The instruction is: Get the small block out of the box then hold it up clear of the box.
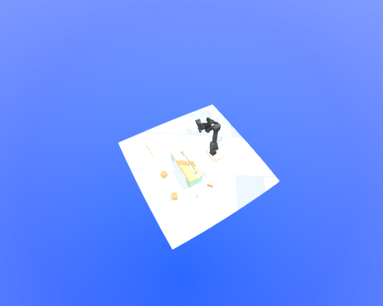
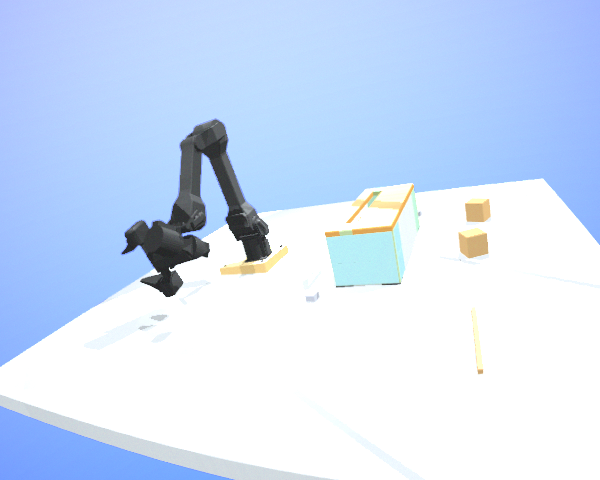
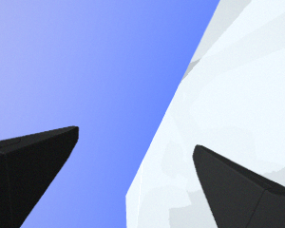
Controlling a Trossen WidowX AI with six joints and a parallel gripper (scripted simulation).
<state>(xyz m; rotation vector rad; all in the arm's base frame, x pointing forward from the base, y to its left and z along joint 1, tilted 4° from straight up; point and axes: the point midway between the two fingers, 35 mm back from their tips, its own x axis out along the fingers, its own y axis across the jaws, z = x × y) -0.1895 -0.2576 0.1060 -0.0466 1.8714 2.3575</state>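
The box is 540 mm ahead of my gripper tip, 230 mm to the left of it and 60 mm below it. The rest, counted from my gripper tip: thin orange stick 740 mm ahead, 210 mm to the right, 120 mm below; then orange-red block 510 mm to the left, 510 mm ahead, 120 mm below.
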